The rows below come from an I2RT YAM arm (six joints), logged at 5 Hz.
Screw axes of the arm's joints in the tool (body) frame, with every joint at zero. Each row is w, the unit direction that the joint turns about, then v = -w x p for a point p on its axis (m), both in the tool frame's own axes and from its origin. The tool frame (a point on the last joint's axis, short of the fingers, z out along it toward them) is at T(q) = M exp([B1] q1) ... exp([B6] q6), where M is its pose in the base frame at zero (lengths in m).
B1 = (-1, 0, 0, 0, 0.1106, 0)
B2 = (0, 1, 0, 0.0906, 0, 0.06)
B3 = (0, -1, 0, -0.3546, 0, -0.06)
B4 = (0, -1, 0, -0.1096, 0, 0)
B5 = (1, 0, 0, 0, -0.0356, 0)
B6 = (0, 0, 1, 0, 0, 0)
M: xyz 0.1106 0 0.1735 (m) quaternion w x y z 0.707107 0 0.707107 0
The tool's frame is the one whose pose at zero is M.
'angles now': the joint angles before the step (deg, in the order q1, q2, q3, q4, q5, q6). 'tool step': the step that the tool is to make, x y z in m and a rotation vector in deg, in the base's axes. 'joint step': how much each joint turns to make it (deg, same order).
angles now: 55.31 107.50 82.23 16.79 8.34 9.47
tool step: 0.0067 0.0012 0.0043 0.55 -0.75 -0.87
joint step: -0.58 0.89 1.78 0.03 0.33 -0.26
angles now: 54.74 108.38 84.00 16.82 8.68 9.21
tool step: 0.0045 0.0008 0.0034 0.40 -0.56 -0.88
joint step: -0.36 0.61 1.30 -0.02 0.55 -0.16
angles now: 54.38 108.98 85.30 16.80 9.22 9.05
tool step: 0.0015 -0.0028 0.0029 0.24 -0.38 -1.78
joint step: -0.24 -0.36 0.00 0.05 1.55 0.01
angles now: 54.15 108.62 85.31 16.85 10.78 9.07
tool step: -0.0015 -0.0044 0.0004 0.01 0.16 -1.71
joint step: -0.05 -0.93 -1.09 0.00 1.64 0.33
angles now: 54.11 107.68 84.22 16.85 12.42 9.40
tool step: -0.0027 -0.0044 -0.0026 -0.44 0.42 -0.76
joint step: 0.01 -1.00 -1.64 0.00 0.75 0.18
